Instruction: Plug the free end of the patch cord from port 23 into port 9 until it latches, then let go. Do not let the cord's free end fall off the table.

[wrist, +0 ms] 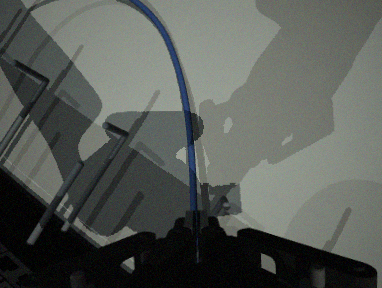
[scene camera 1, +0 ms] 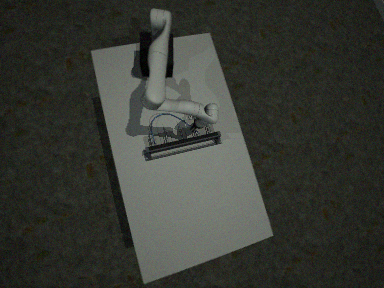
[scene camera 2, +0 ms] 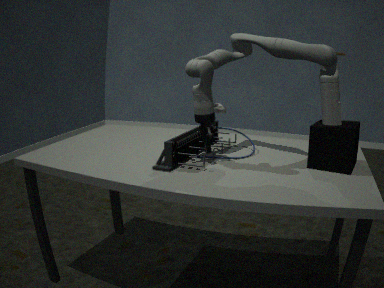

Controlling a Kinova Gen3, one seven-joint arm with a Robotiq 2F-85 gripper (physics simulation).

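Seen in the pictures: gripper, between the fingertips: [wrist: 197, 223] [scene camera 1: 193, 127] [scene camera 2: 208, 153]; arm's base, origin of its link: [scene camera 2: 331, 124].
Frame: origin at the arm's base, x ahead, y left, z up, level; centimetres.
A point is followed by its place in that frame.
Note:
The blue patch cord [scene camera 1: 162, 114] @[y -5.9, x 36.7, z -16.0 cm] [scene camera 2: 254, 149] @[y -6.5, x 36.4, z -15.7 cm] [wrist: 175, 65] @[y 3.0, x 39.9, z -17.0 cm] curves over the table on the pin side of the black patch panel [scene camera 1: 182, 145] @[y 2.9, x 60.4, z -16.3 cm] [scene camera 2: 170, 152] @[y 28.1, x 58.0, z -10.9 cm]. My gripper [scene camera 2: 208, 150] @[y 12.5, x 50.0, z -14.1 cm] [wrist: 197, 223] @[y 12.5, x 50.0, z -14.1 cm] is shut and low beside the panel. In the wrist view the cord runs straight down to the fingertips and disappears at them. A thin pale line shows just below them between the dark fingers. The cord's free end is hidden there, so I cannot tell whether it lies under or between the tips. Port numbers 9 and 23 cannot be read.
Grey rods with bent ends [wrist: 102, 175] @[y 3.7, x 51.8, z -15.9 cm] stick out from the panel's near side, beside the gripper. The black base block [scene camera 2: 332, 147] @[y 9.0, x -0.9, z -7.7 cm] stands at one end of the white table [scene camera 1: 200, 200] @[y 6.7, x 98.8, z -17.5 cm] [scene camera 2: 100, 150] @[y 17.0, x 100.3, z -17.5 cm]. Arm shadows cross the table under the cord.

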